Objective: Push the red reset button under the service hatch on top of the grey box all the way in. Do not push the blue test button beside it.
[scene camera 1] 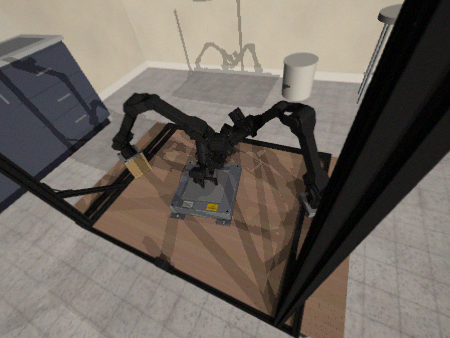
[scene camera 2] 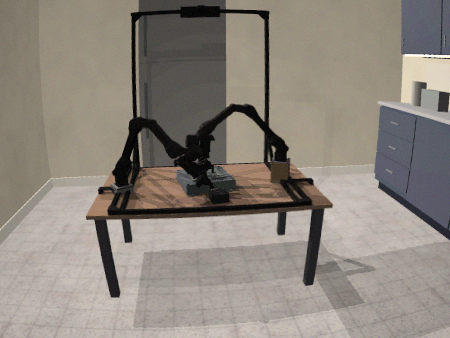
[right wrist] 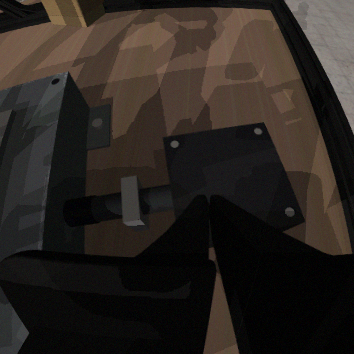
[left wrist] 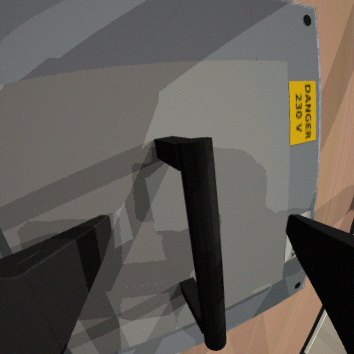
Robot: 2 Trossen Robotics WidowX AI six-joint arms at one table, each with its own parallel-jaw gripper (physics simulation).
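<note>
The grey box (scene camera 1: 199, 206) (scene camera 2: 222, 184) (left wrist: 250, 42) stands mid-table. Its hatch (left wrist: 245, 110) lies flat, with a black bar handle (left wrist: 200, 210). The red and blue buttons do not show in any view. My left gripper (scene camera 1: 206, 181) (left wrist: 199, 223) is open, its fingers on either side of the handle without gripping it. My right gripper (scene camera 2: 209, 186) (right wrist: 206, 203) is shut and empty, low beside the box. In the right wrist view its fingertips appear over a black square block (right wrist: 225, 167). In scene camera 1 the left arm hides much of it.
A black pipe (right wrist: 85, 210) with a grey clip (right wrist: 130, 200) runs between the box and the block. A tan block (scene camera 1: 138, 166) (scene camera 2: 280, 171) (right wrist: 70, 12) is at the left arm's base. Black frame rails edge the table. Both arms come close together above the box.
</note>
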